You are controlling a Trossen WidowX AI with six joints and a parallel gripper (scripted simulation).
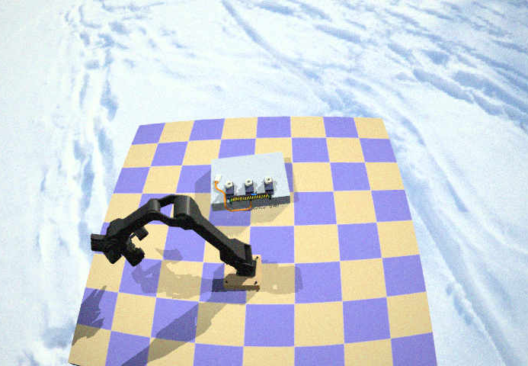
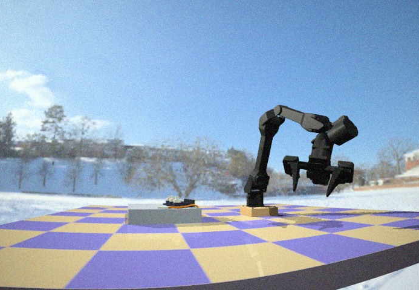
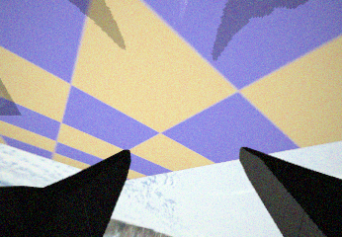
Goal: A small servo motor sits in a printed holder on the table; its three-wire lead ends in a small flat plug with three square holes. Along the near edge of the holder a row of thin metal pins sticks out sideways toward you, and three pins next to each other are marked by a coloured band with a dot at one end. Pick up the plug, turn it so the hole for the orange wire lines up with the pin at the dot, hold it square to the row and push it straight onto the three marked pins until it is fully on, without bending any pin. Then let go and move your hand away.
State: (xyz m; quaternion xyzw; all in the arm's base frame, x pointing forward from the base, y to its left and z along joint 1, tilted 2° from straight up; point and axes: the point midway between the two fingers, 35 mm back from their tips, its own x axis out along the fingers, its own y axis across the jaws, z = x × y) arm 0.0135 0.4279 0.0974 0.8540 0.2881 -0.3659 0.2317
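Right now my gripper tip is 260 mm short of the blue band, 440 mm to the left of it and 20 mm above it. Also, from my gripper tip: green board strip 260 mm ahead, 430 mm to the right, 50 mm below; then grey printed holder 410 mm ahead, 400 mm to the right, 70 mm below.
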